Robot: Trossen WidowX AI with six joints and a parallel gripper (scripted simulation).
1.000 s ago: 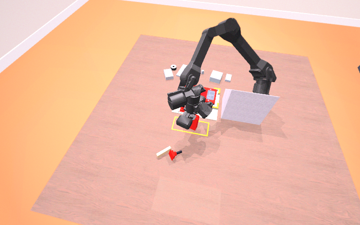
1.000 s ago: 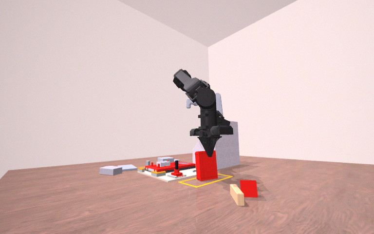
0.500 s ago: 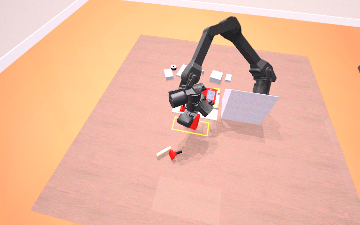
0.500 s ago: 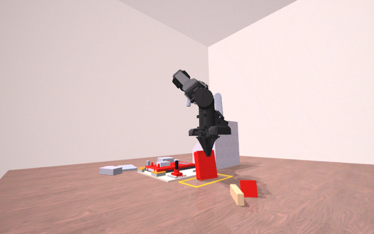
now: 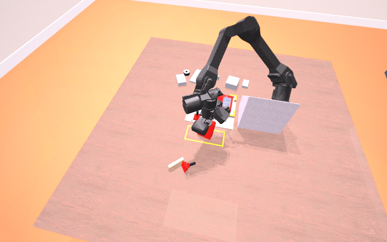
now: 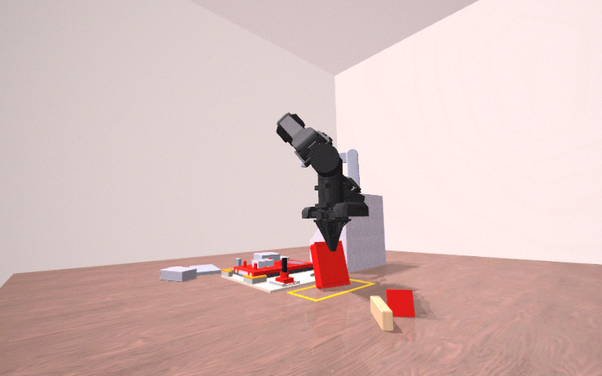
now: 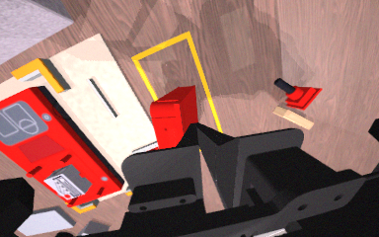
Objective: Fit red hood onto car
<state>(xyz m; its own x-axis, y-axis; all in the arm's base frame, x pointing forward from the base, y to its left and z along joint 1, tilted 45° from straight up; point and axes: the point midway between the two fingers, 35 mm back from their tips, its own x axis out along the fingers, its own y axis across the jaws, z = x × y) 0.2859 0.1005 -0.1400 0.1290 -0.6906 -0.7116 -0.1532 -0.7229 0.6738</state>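
The red hood lies 3 cm below my gripper tip and 1 cm to the right of it. The rest, counted from my gripper tip: white jig 19 cm to the right, 7 cm below, 2 cm ahead; wooden bar 19 cm to the left, 8 cm ahead, 7 cm below.
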